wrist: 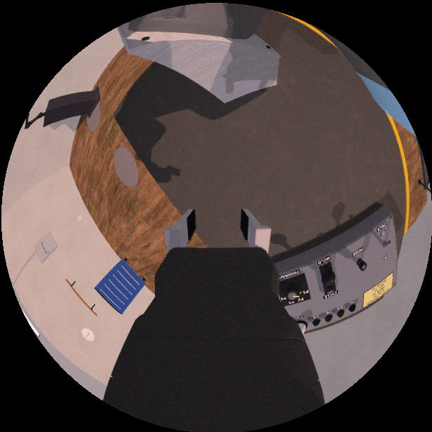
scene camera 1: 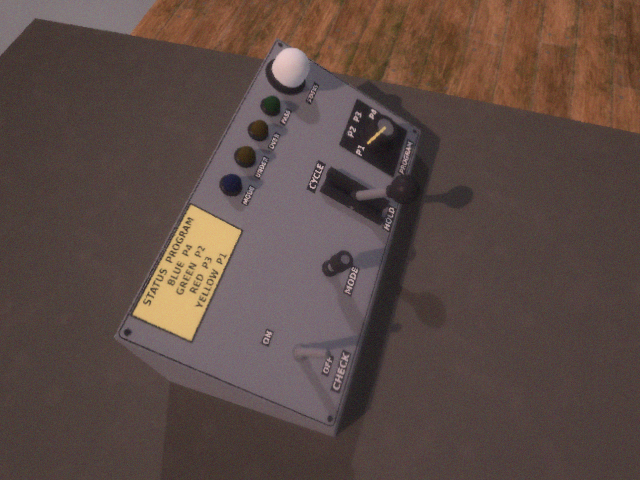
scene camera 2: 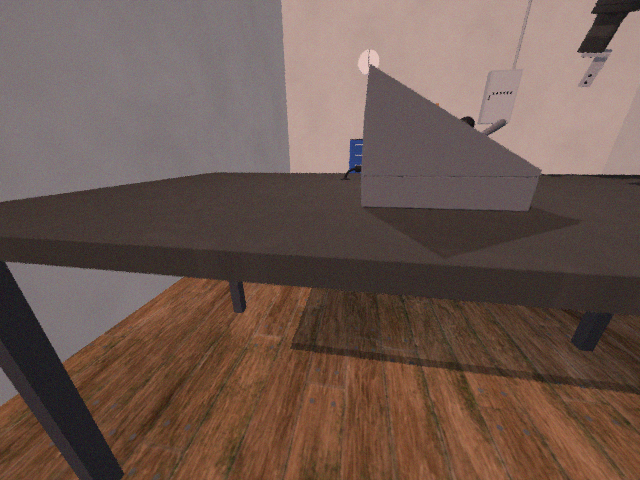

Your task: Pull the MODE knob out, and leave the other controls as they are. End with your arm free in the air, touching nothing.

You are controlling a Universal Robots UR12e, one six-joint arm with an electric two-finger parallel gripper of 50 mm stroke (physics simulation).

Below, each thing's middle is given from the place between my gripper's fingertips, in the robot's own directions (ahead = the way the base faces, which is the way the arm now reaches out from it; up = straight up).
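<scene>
Grey sloped control box [scene camera 1: 241, 283]: 240 mm to the left of my hand, 400 mm ahead of it, 140 mm below it.
</scene>
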